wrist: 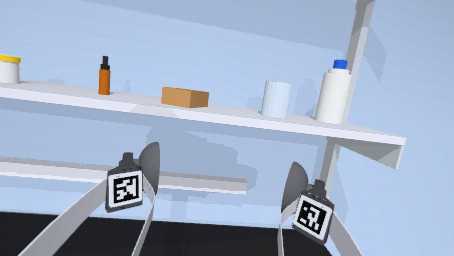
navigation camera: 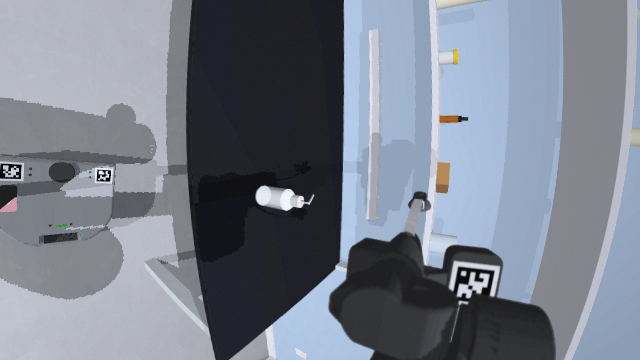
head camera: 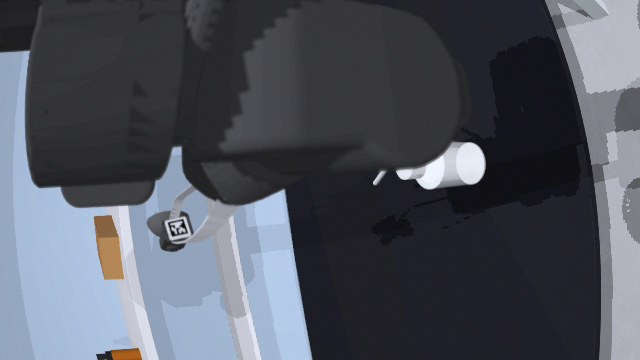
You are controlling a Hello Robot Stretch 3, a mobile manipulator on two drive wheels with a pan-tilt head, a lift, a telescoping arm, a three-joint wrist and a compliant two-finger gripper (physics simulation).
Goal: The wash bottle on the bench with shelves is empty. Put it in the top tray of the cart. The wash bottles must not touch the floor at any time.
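Note:
The head camera shows the gripper (head camera: 159, 158), a white wash bottle (head camera: 463, 163) and a brown box (head camera: 107, 239). In the wrist view the gripper (wrist: 223, 170) is visible with the brown box (wrist: 187, 98) and a clear cylinder (wrist: 276, 99), while the white wash bottle is out of frame in the wrist view. The navigation camera view has the gripper (navigation camera: 417, 231) again, together with the white wash bottle (navigation camera: 281, 198) and a white rail (navigation camera: 374, 35).

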